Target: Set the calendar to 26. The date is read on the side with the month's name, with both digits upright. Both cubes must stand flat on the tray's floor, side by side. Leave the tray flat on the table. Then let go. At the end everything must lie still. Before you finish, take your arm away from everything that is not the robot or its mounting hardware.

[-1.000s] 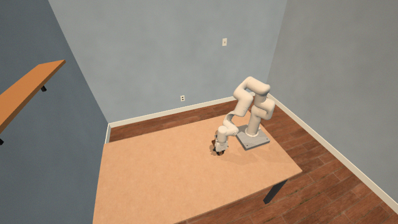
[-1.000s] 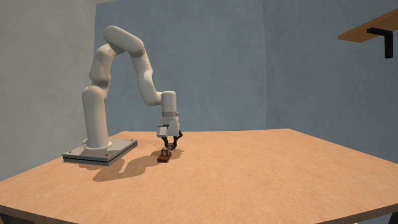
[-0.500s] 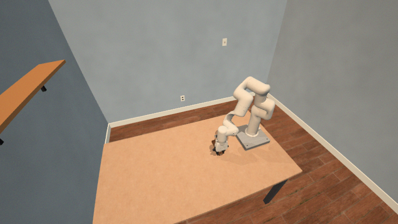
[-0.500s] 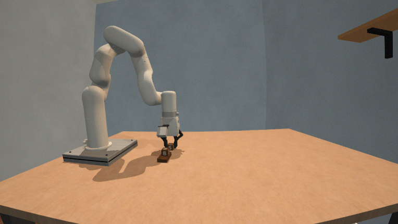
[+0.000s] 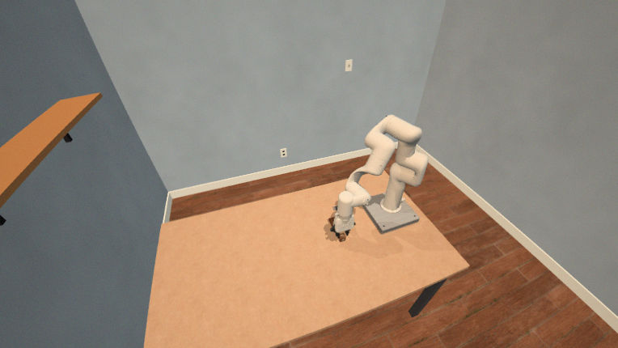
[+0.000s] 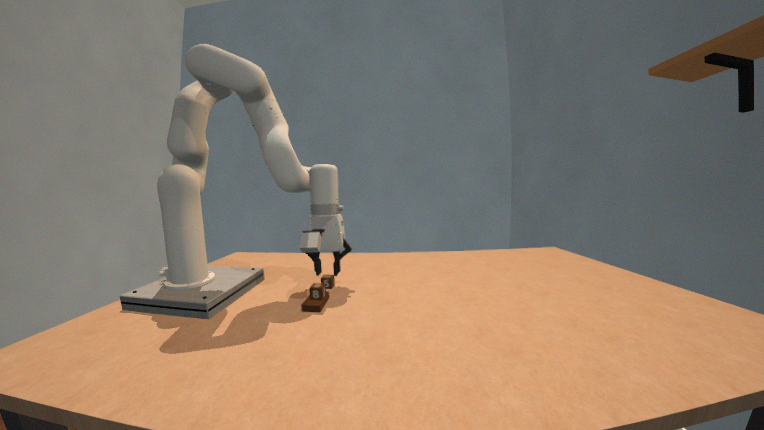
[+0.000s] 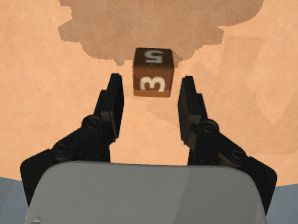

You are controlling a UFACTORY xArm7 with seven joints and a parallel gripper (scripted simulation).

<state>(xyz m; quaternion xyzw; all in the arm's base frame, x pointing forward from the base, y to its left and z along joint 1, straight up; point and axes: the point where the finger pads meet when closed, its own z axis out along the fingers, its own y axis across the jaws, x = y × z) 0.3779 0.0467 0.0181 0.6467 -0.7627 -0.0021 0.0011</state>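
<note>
Right now the brown cube is 2 cm behind my hand, 9 cm to the right of it and 3 cm below it. The rest, counted from my hand: brown tray 2 cm behind, 11 cm to the right, 5 cm below.
</note>
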